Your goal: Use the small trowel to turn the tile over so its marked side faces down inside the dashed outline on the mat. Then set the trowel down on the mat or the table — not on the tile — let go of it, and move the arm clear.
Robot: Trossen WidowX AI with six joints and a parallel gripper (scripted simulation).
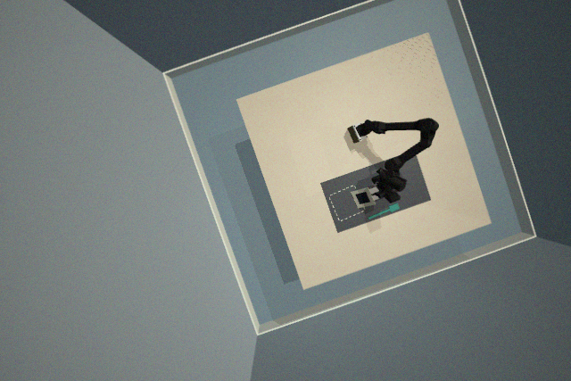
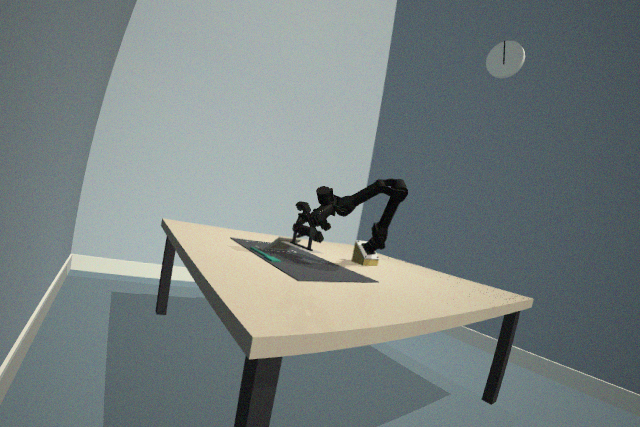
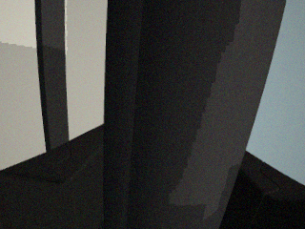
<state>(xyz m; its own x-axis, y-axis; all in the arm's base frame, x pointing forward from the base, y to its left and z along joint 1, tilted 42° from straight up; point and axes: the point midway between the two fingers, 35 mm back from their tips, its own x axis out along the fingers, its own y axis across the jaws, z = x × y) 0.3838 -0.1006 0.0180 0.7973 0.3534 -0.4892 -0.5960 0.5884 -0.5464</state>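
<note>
Now: gripper tip 100 mm to the left of the tile, 60 mm above it and 40 mm past it. The rest, counted from my gripper tip: dark mat 120 mm below, 20 mm behind; thin teal tool 120 mm ahead, 90 mm below; small trowel 30 mm behind, 10 mm below.
</note>
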